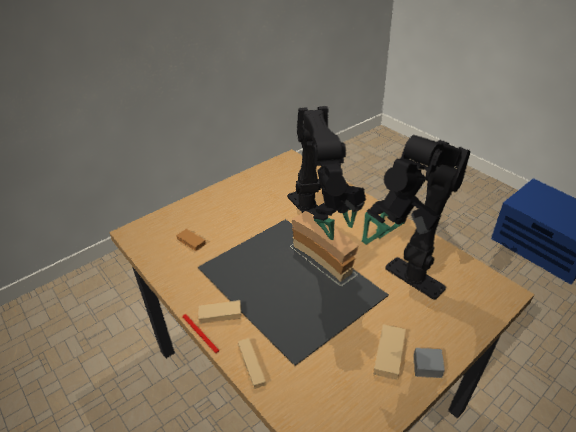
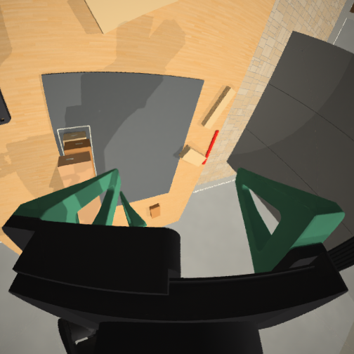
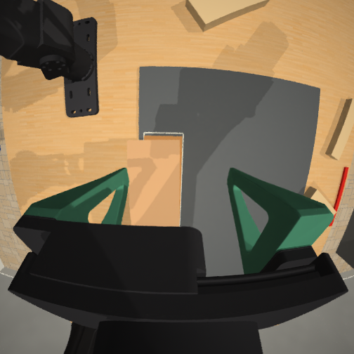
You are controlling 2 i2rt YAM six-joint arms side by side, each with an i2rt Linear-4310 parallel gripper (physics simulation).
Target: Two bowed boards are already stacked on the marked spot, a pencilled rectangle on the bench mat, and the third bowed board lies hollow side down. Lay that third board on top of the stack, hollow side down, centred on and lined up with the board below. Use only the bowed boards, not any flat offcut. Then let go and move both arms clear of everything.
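Pixels of known places: left gripper, fingertip midpoint: [image 1: 371,239]; right gripper, fingertip midpoint: [image 1: 341,233]; left arm's base at its link origin: [image 1: 414,278]; right arm's base at its link origin: [image 1: 306,206].
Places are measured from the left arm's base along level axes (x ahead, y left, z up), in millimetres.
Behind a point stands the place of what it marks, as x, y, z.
Note:
Three bowed boards stand stacked in the pencilled rectangle [image 1: 316,265] @[185, -255, 19] [image 2: 75,127] on the mat [image 1: 270,285] @[358, -304, 6] [image 2: 135,125] [image 3: 250,140]. The light orange top board [image 1: 306,227] @[185, -317, 137] [image 2: 75,172] [image 3: 155,185] lies hollow side down, roughly parallel to the brown middle board [image 1: 320,248] @[189, -249, 94] [image 2: 77,144]; exact centring is hard to tell. The pale bottom board [image 1: 339,274] @[186, -166, 33] [image 2: 74,135] is lowest. My right gripper [image 1: 341,231] @[187, -171, 203] [image 3: 177,174] is open and empty, raised over the stack's far part. My left gripper [image 1: 382,233] [image 2: 177,174] is open and empty, apart from the stack at the right.
Pale offcuts [image 1: 220,311] @[547, -314, 27] [image 1: 251,362] @[592, -118, 19] [image 1: 390,351] @[302, 125, 28] lie around the mat. A red stick [image 1: 200,333] @[631, -303, 6] is near the table edge, a grey block [image 1: 429,362] @[262, 225, 36] at the lower right, a small brown block [image 1: 191,239] @[421, -654, 19] at the left. A blue chest [image 1: 540,225] stands beyond the table.

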